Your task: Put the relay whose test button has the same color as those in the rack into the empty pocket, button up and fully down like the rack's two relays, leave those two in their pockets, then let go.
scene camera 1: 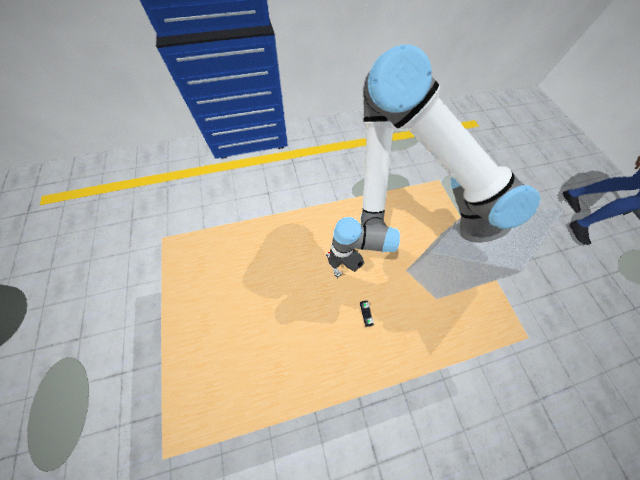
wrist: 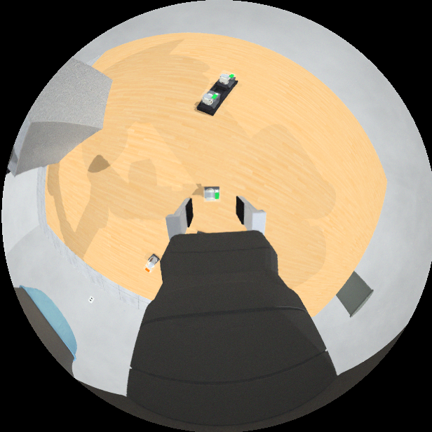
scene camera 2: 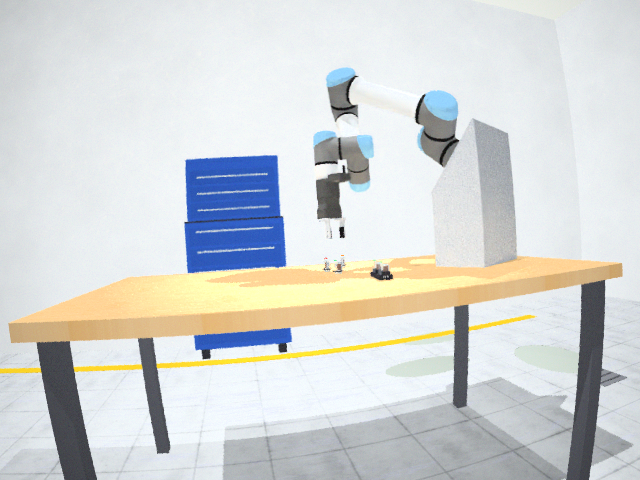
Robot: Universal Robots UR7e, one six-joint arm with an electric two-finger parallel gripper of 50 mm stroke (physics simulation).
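Places are measured from the arm's base along level axes (x left, y ahead, z down), in millimetres.
Pixels of known places: gripper, between the fingertips: [scene camera 1: 340,269] [scene camera 2: 335,238]; arm's base, origin of its link: [scene camera 1: 485,228] [scene camera 2: 470,167].
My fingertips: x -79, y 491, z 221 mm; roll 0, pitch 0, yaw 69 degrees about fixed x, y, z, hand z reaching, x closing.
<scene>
For each thing: its middle in the pictures, then the offset to it from my fingertips. Level surfaces: height alone.
- loose relay with a green button, middle of its body: [scene camera 2: 337,266] dz +90, dx -2, dy -2 mm
- black rack, middle of its body: [scene camera 2: 381,273] [scene camera 1: 366,313] dz +101, dx +197, dy -59 mm
- red-button relay, middle of its body: [scene camera 2: 326,264] dz +90, dx -98, dy +6 mm
- orange-button relay, middle of its body: [scene camera 2: 342,261] dz +90, dx -193, dy -86 mm
- wooden table, height of its surface: dz +112 mm
A loose relay with a green button [scene camera 1: 337,273] [scene camera 2: 337,266] [wrist: 211,194] stands upright on the table. My gripper [scene camera 2: 335,235] [wrist: 214,205] is open and empty, above the table; in the wrist view this relay shows just beyond the gap between the fingertips. The black rack [scene camera 1: 366,313] [scene camera 2: 382,276] [wrist: 207,110] holds two green-button relays, one at each end [wrist: 225,79] [wrist: 209,98], with the empty pocket [wrist: 218,89] between them. A red-button relay [scene camera 2: 326,265] stands near the loose green one and is mostly hidden in the wrist view. An orange-button relay [scene camera 2: 342,260] [wrist: 152,262] stands farther back.
The wooden table [scene camera 1: 217,382] [scene camera 2: 180,304] carries the relays and rack. The grey sloped pedestal [scene camera 1: 454,273] [scene camera 2: 470,217] [wrist: 70,100] under the arm's base stands on the right in the scene views. A blue drawer cabinet [scene camera 1: 232,93] [scene camera 2: 233,206] stands behind the table.
</scene>
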